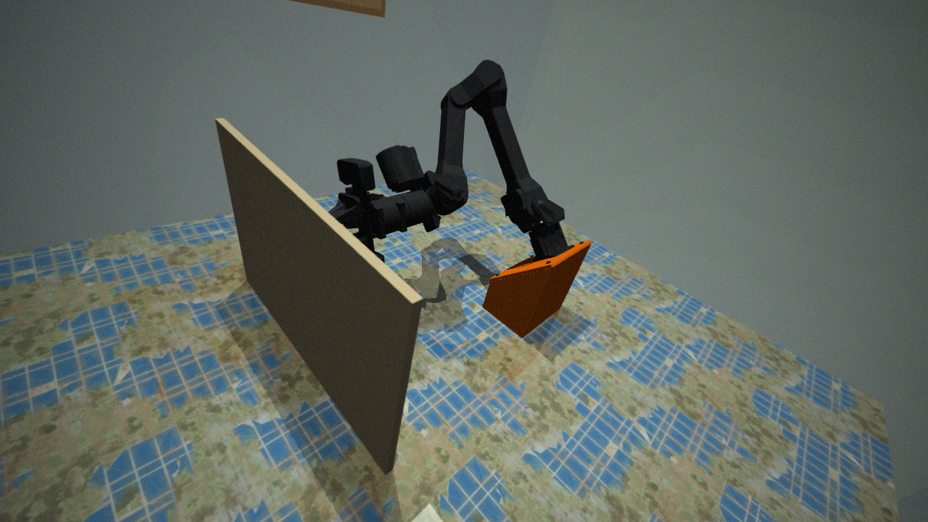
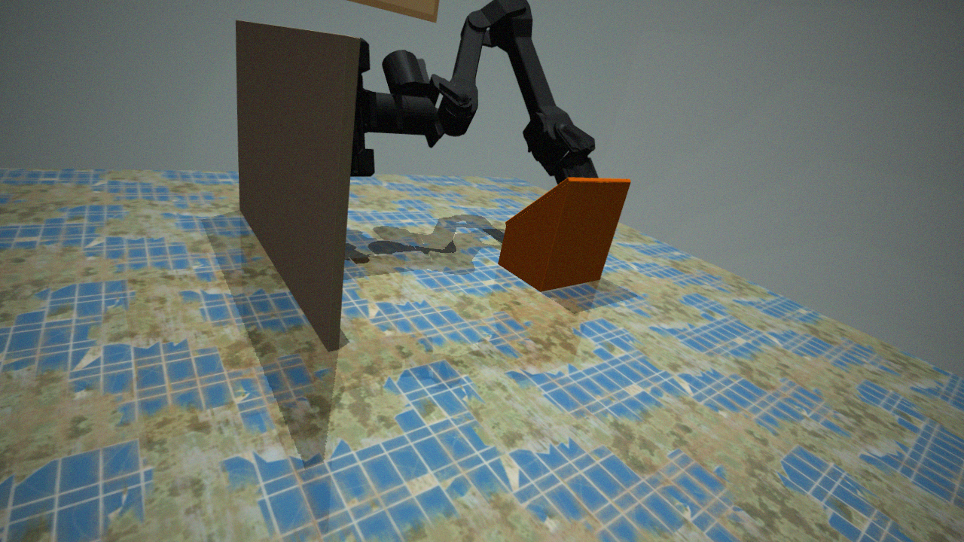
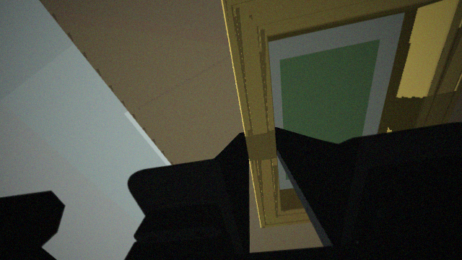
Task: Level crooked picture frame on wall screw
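My gripper tip is 20 mm to the right of the picture frame and 50 mm above it. Also, from my gripper tip: wall panel 20 mm ahead, 20 mm to the left, 60 mm below.
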